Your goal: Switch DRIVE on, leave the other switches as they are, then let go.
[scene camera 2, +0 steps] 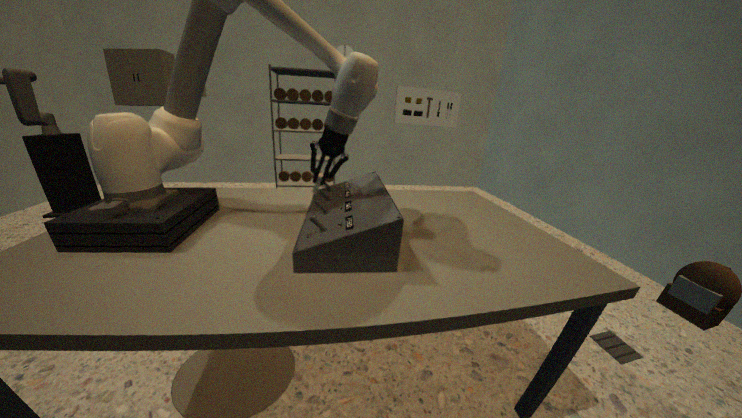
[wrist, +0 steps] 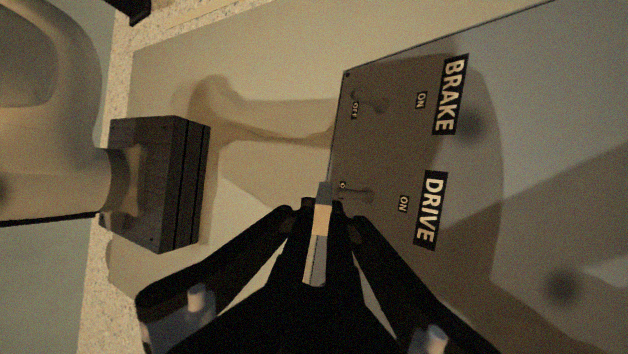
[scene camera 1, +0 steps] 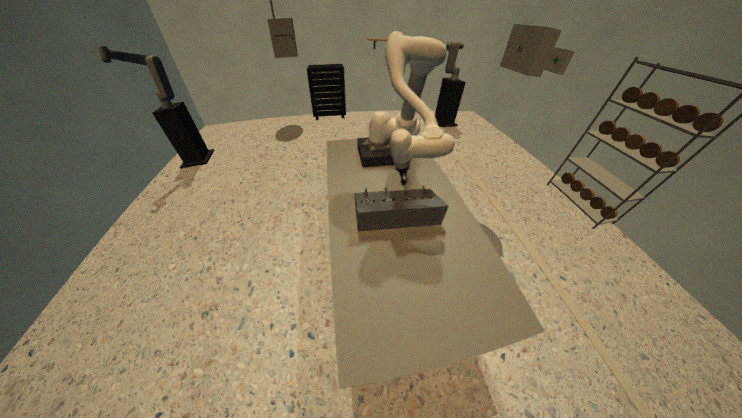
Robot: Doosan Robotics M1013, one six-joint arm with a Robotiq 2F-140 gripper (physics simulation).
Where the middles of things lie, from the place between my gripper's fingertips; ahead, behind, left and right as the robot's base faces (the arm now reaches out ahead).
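Grey switch box (scene camera 2: 362, 232): my hand 10 cm short of it, 7 cm to the left of it, 4 cm above it.
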